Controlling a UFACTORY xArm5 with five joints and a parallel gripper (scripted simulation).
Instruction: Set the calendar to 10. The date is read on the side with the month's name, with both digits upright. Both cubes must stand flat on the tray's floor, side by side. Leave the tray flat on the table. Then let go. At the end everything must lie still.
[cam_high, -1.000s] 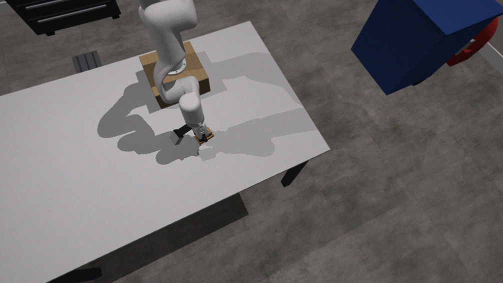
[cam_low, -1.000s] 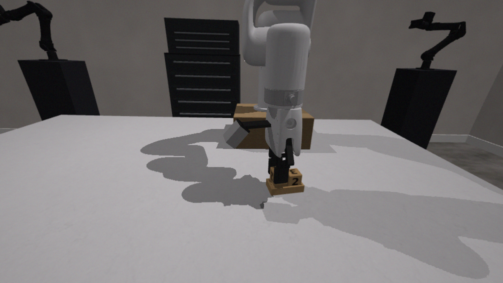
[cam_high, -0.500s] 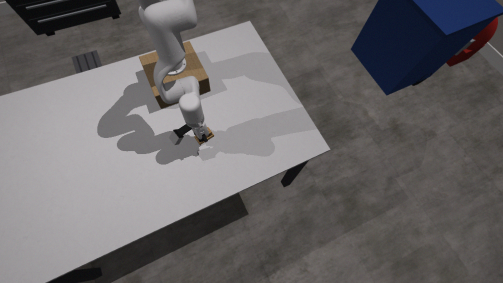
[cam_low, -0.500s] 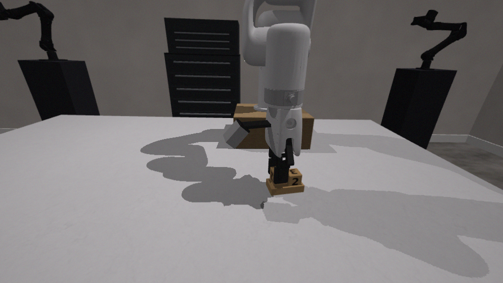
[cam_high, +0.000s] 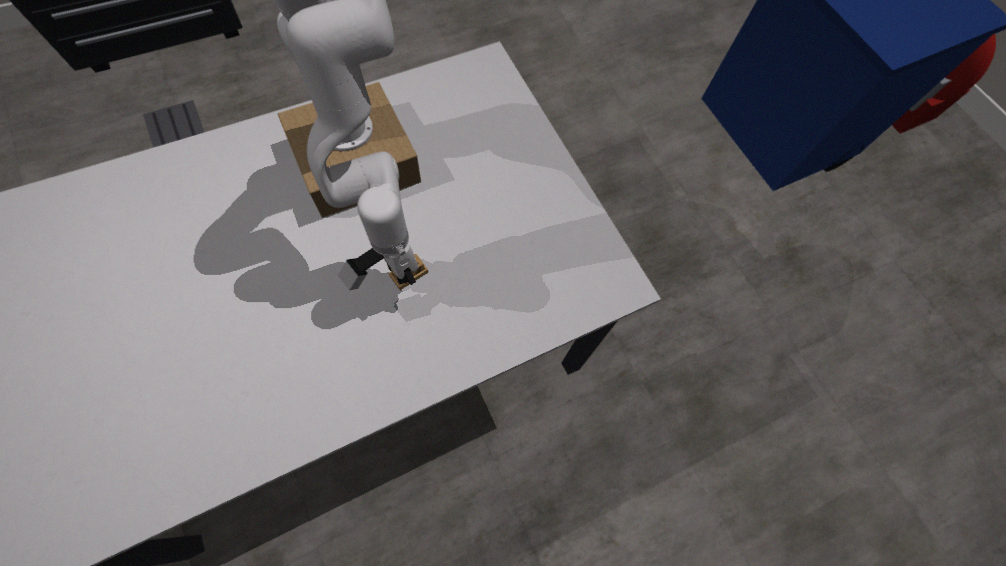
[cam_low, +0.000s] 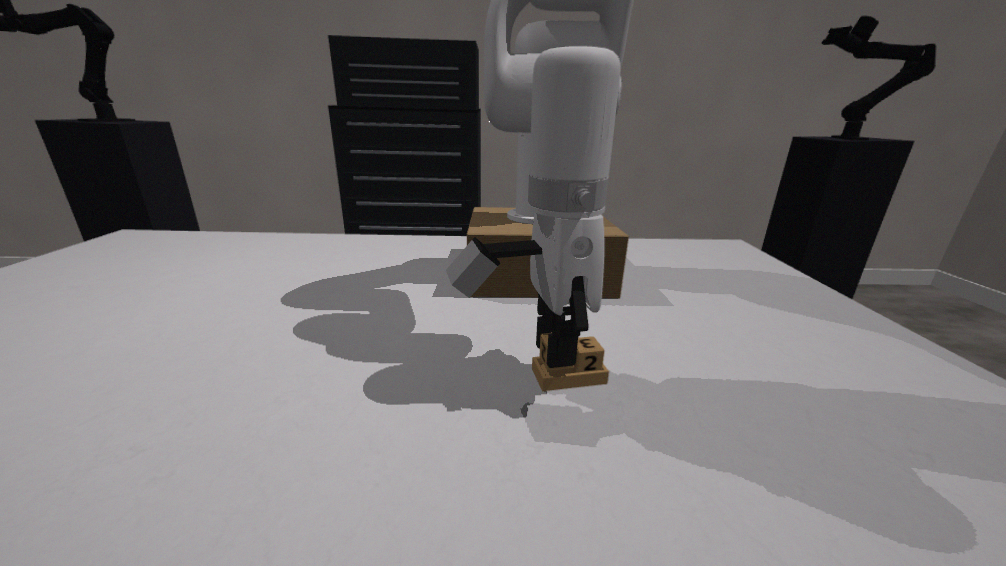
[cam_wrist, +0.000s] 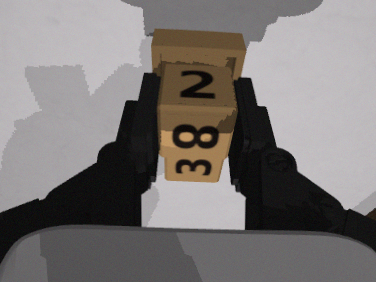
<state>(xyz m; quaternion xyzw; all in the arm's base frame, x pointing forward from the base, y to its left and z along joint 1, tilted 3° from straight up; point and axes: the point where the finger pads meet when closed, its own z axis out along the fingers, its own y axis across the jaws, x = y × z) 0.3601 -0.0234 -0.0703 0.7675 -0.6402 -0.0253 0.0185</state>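
Right now the wooden calendar tray is 20 mm to the left of my hand and 40 mm below it.
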